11 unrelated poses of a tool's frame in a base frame.
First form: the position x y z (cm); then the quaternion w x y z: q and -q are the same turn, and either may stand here.
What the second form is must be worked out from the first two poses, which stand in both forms.
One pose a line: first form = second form
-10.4 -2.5 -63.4 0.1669 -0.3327 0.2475 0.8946 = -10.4 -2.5 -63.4 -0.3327 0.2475 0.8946 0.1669
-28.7 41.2 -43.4 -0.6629 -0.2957 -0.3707 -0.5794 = -28.7 41.2 -43.4 0.2957 0.3707 0.5794 0.6629
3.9 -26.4 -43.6 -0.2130 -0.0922 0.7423 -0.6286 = 3.9 -26.4 -43.6 0.0922 -0.7423 0.6286 0.2130
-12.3 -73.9 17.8 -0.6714 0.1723 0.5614 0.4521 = -12.3 -73.9 17.8 -0.1723 -0.5614 -0.4521 0.6714
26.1 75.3 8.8 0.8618 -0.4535 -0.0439 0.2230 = 26.1 75.3 8.8 -0.4535 -0.0439 0.2230 0.8618
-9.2 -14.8 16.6 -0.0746 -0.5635 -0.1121 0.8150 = -9.2 -14.8 16.6 0.5635 0.1121 -0.8150 0.0746
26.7 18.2 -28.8 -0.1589 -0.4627 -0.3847 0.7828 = 26.7 18.2 -28.8 0.4627 0.3847 -0.7828 0.1589
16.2 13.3 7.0 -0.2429 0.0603 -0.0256 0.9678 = 16.2 13.3 7.0 -0.0603 0.0256 -0.9678 0.2429
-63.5 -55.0 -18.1 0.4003 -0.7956 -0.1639 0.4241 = -63.5 -55.0 -18.1 -0.7956 -0.1639 0.4241 0.4003
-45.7 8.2 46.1 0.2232 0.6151 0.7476 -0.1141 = -45.7 8.2 46.1 0.6151 0.7476 -0.1141 0.2232
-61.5 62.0 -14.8 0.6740 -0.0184 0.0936 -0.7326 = -61.5 62.0 -14.8 -0.0184 0.0936 -0.7326 0.6740
